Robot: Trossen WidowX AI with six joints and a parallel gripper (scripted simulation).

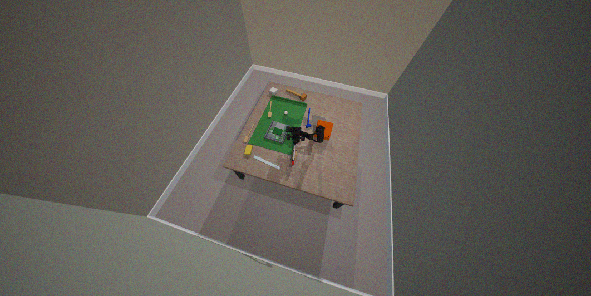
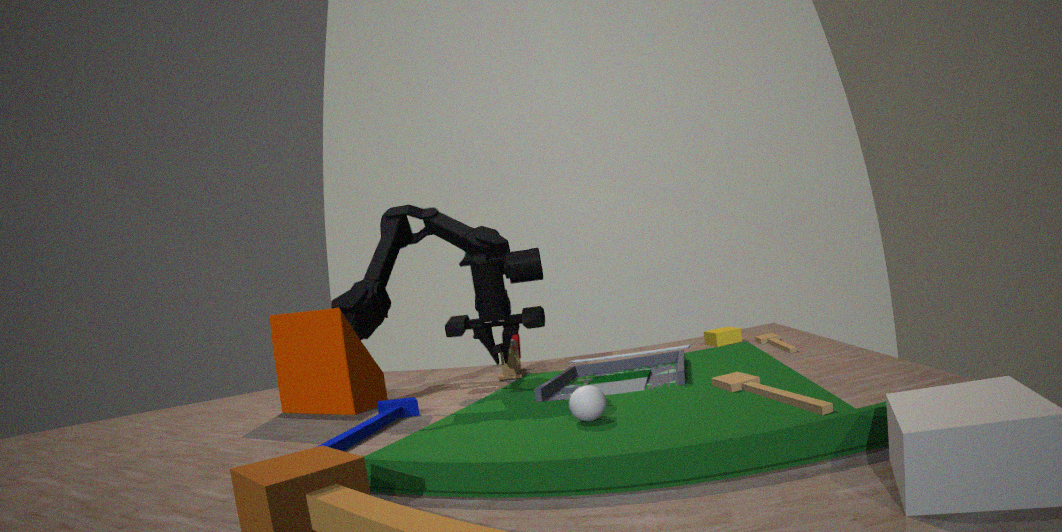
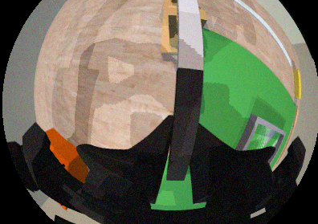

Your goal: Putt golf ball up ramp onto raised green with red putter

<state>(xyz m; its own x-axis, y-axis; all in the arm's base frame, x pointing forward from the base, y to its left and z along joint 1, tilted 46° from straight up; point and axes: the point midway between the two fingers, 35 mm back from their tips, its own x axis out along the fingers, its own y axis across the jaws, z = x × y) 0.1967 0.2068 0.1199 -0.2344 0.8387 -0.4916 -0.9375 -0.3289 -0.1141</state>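
Now: gripper tip 1 cm past the blue putter, 40 cm to the left of it and 3 cm above it. Also, from my gripper tip: green mat: 28 cm ahead, 21 cm to the right, 4 cm below; wooden stand: 4 cm behind, 13 cm to the left, 1 cm below; red putter: 4 cm behind, 11 cm to the left, 3 cm above.
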